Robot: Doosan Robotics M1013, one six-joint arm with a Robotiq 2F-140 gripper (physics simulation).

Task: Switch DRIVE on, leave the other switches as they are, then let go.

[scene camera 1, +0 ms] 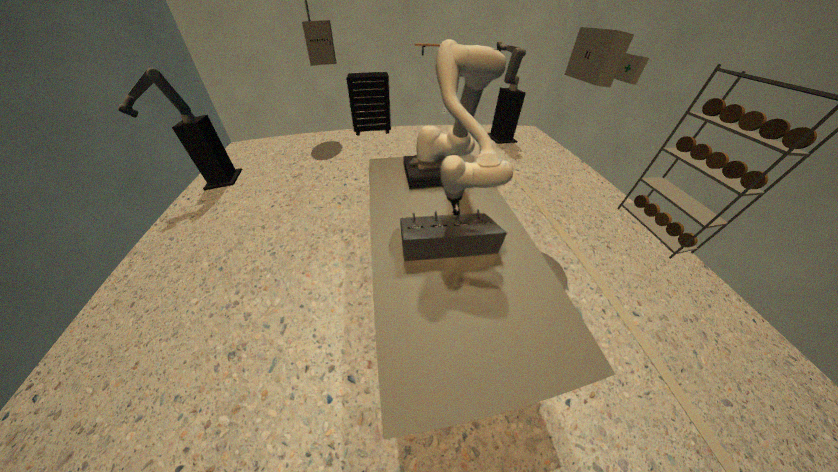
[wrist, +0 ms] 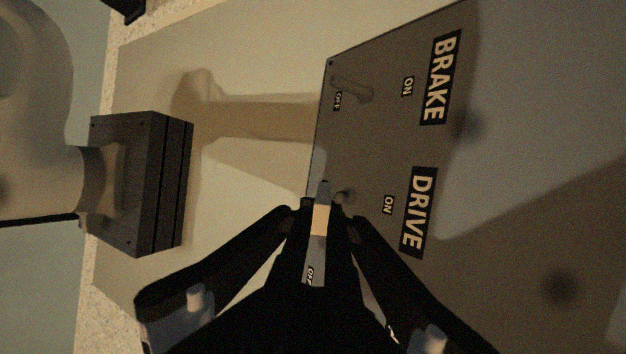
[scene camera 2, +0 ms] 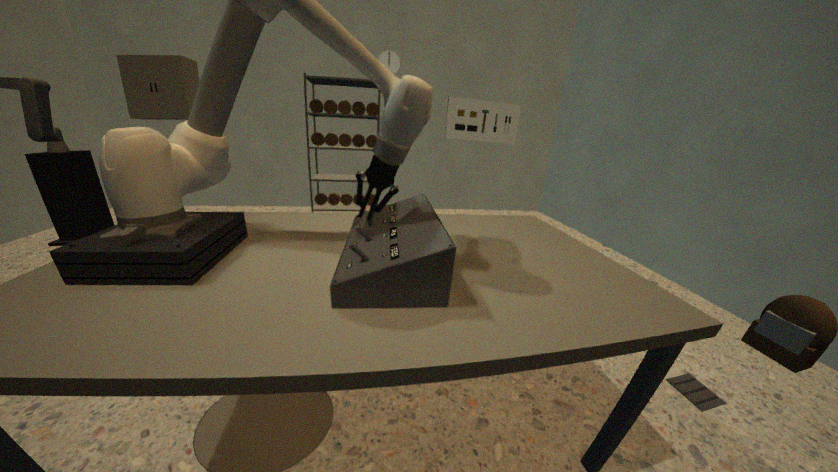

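Where they show: gripper, fingertip midpoint: [scene camera 1: 455, 215] [wrist: 323, 193] [scene camera 2: 360, 226]; arm's base at its link origin: [scene camera 1: 427, 163] [wrist: 106, 179] [scene camera 2: 156, 228].
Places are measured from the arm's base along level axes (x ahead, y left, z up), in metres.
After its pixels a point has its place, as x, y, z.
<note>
The grey sloped switch box [scene camera 1: 451, 243] @(0.797, -0.142, 0.019) [scene camera 2: 398, 281] @(0.642, -0.346, -0.020) [wrist: 370, 135] @(0.647, 0.041, -0.001) stands on the table and bears upright levers in a row. In the wrist view the DRIVE label [wrist: 418, 212] @(0.689, -0.040, 0.020) is right of my fingertips. Part of the DRIVE lever [wrist: 344, 195] @(0.626, -0.025, 0.041) shows close beside the fingertips; the rest is hidden behind them, so its position is unclear. The BRAKE lever [wrist: 352, 89] @(0.631, 0.089, 0.016) leans to its OFF mark. My gripper [scene camera 1: 456, 212] @(0.589, -0.026, -0.007) [scene camera 2: 364, 215] @(0.589, -0.026, -0.007) [wrist: 323, 193] @(0.589, -0.026, -0.007) is shut and empty, low over the OFF side of DRIVE. Contact with the lever cannot be made out.
In scene camera 2 two nearer levers [scene camera 2: 358, 253] @(0.565, -0.267, 0.014) [scene camera 2: 364, 236] @(0.589, -0.150, 0.008) stand on the box; their labels are too small to read. The arm's dark base block [scene camera 2: 129, 263] @(0.019, -0.159, -0.031) [wrist: 140, 185] @(0.165, -0.015, 0.000) stands on the table [scene camera 1: 445, 363] @(1.267, -0.338, -0.092) [scene camera 2: 263, 334] @(0.371, -0.381, -0.092) behind the box. A shelf rack [scene camera 2: 308, 146] stands farther off.
</note>
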